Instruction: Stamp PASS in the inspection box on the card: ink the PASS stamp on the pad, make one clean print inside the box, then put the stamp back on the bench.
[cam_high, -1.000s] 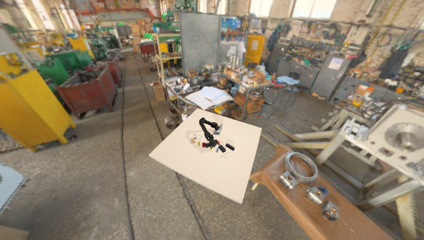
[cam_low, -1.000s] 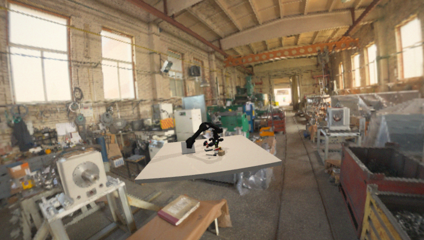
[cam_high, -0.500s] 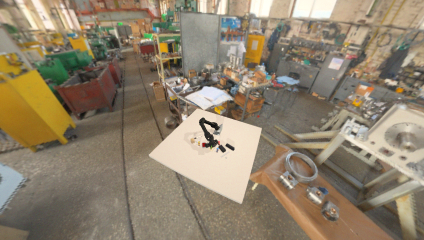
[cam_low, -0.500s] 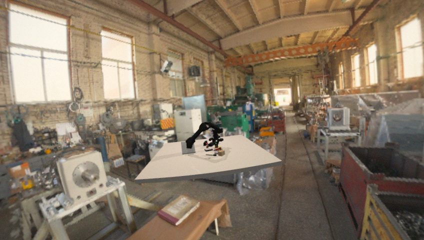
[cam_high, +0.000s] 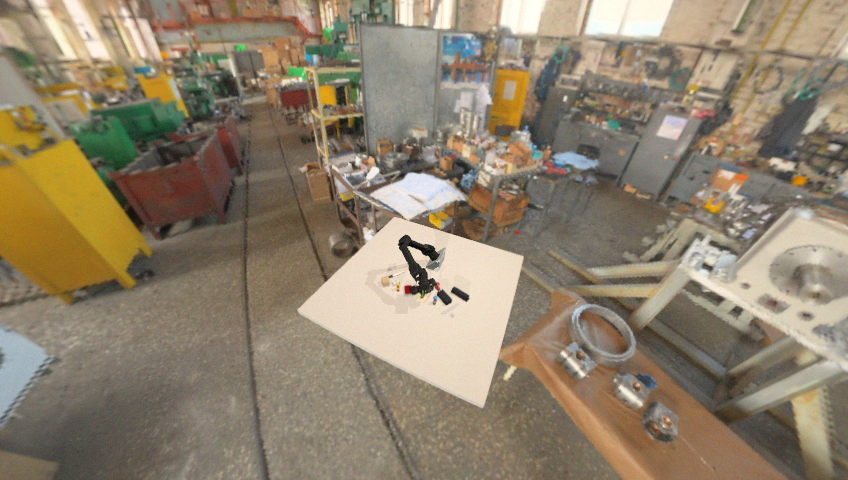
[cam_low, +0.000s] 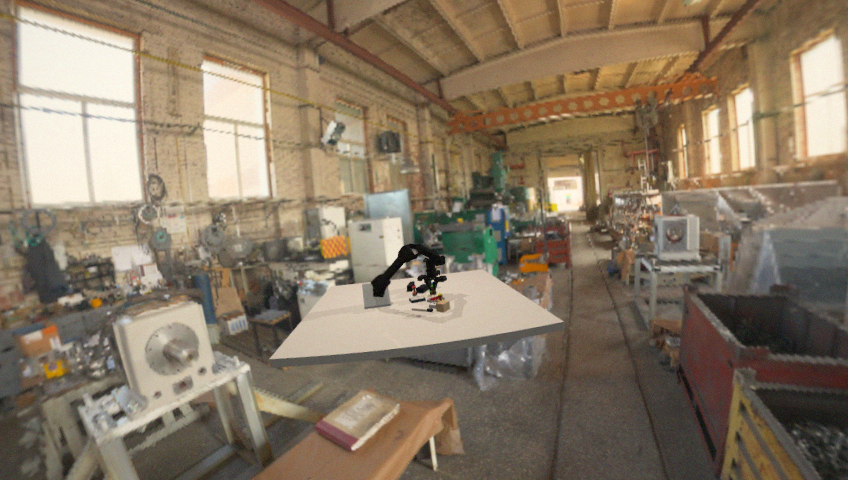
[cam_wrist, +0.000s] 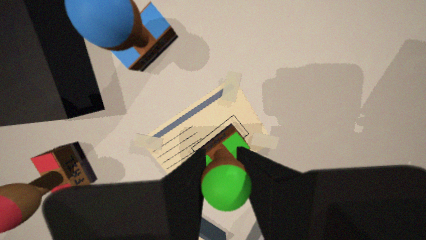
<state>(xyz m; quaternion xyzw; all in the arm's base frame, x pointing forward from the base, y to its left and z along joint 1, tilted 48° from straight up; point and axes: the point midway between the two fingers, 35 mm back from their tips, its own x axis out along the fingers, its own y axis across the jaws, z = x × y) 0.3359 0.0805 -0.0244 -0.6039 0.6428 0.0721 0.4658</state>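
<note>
The cream card lies 1 cm behind my gripper tip and 3 cm below it. Also, from my gripper tip: blue stamp-pad tin (11 cm behind, 8 cm to the right, 2 cm below); then green-knobbed stamp (right at my gripper tip); then red ink pad (1 cm ahead, 12 cm to the right, 3 cm below).
</note>
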